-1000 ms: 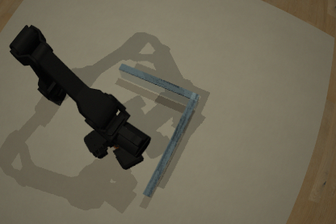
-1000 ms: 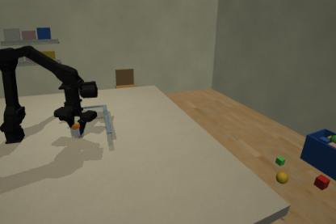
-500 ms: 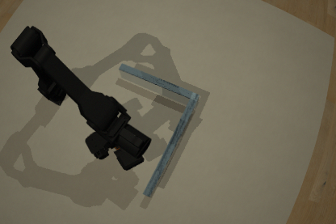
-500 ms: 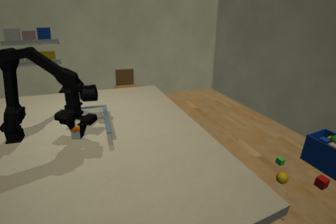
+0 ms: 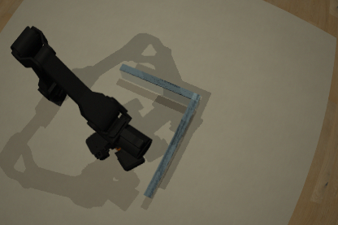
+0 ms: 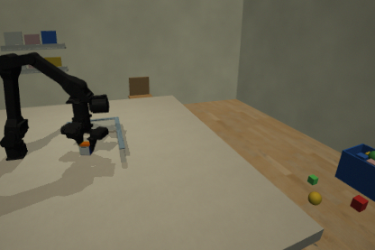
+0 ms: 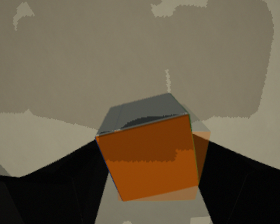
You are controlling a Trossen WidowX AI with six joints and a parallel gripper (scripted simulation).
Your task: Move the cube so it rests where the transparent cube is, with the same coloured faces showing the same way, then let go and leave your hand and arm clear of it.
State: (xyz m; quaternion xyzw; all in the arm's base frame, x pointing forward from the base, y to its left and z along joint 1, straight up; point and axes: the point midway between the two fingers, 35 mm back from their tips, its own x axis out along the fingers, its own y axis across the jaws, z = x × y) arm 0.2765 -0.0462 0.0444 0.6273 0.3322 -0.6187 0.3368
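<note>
Now: the transparent cube 20 mm below my hand.
</note>
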